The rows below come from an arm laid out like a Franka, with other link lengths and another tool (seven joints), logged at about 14 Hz.
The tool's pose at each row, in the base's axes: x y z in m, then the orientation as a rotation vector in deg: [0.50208, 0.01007, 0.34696, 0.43, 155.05, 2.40]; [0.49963, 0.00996, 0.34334, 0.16, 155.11, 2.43]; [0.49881, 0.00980, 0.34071, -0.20, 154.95, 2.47]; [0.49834, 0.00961, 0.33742, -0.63, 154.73, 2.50]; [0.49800, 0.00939, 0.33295, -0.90, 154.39, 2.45]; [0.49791, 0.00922, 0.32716, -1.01, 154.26, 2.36]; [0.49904, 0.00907, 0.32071, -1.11, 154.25, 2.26]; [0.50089, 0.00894, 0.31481, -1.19, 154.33, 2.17]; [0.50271, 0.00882, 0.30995, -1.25, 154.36, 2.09]
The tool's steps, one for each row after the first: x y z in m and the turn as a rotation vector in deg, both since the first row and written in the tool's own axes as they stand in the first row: [0.00375, -0.00022, 0.00225, -0.06, 0.06, -0.18]; [0.00560, -0.00046, 0.00428, -0.15, -0.09, -0.43]; [0.00741, -0.00075, 0.00706, -0.24, -0.31, -0.74]; [0.00960, -0.00110, 0.01096, -0.25, -0.64, -0.94]; [0.01211, -0.00145, 0.01616, -0.21, -0.77, -1.03]; [0.01381, -0.00180, 0.02248, -0.15, -0.78, -1.12]; [0.01461, -0.00211, 0.02861, -0.10, -0.70, -1.19]; [0.01501, -0.00239, 0.03377, -0.05, -0.67, -1.24]
